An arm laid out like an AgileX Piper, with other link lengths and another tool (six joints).
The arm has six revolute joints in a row. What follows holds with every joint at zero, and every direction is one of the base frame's. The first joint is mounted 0.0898 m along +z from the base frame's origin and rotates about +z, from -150 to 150 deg. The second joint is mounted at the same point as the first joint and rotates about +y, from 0 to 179.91 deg. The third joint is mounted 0.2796 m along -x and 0.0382 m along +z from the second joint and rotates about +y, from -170 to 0 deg. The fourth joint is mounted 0.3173 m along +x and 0.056 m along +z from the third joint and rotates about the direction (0.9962, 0, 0.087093), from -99.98 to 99.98 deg. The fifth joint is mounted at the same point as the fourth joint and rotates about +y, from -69.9 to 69.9 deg. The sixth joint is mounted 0.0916 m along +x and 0.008 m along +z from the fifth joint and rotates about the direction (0.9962, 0, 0.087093), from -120 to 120 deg. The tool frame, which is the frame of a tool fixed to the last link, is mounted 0.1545 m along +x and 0.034 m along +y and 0.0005 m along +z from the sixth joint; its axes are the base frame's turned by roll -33.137, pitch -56.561 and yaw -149.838 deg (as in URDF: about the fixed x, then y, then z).
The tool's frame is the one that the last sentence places.
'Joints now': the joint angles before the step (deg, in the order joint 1, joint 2, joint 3, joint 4, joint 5, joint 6). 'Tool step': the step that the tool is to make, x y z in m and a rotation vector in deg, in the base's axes. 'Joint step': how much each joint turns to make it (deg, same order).
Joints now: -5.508, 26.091, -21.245, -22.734, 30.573, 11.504
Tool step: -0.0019, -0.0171, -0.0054, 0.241, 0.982, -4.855
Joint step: -0.008, 1.337, -0.062, -7.102, 1.905, 8.545
